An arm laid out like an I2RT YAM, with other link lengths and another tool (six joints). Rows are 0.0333 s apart.
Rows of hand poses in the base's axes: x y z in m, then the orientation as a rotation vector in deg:
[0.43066 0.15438 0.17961 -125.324 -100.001 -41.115]
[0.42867 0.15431 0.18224 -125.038 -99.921 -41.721]
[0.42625 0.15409 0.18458 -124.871 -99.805 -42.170]
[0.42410 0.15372 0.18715 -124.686 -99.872 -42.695]
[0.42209 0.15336 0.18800 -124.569 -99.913 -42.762]
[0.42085 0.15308 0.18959 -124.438 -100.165 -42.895]
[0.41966 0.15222 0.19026 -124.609 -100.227 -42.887]
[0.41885 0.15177 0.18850 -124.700 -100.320 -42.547]
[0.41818 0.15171 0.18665 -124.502 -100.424 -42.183]
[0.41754 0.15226 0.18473 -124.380 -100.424 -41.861]
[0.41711 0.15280 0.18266 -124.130 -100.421 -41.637]
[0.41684 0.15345 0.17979 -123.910 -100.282 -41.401]
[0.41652 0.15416 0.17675 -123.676 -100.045 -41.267]
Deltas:
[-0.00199 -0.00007 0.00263 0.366 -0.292 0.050]
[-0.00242 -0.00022 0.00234 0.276 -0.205 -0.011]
[-0.00215 -0.00037 0.00257 0.196 -0.328 0.056]
[-0.00201 -0.00036 0.00085 0.062 -0.033 0.074]
[-0.00124 -0.00028 0.00159 -0.039 -0.162 0.151]
[-0.00119 -0.00086 0.00067 -0.142 -0.062 -0.077]
[-0.00081 -0.00045 -0.00176 -0.190 0.162 0.031]
[-0.00067 -0.00006 -0.00185 -0.028 0.242 0.209]
[-0.00064 0.00055 -0.00192 -0.003 0.240 0.119]
[-0.00043 0.00054 -0.00207 0.099 0.209 0.179]
[-0.00027 0.00065 -0.00287 0.158 0.267 0.112]
[-0.00032 0.00071 -0.00304 0.248 0.246 0.069]

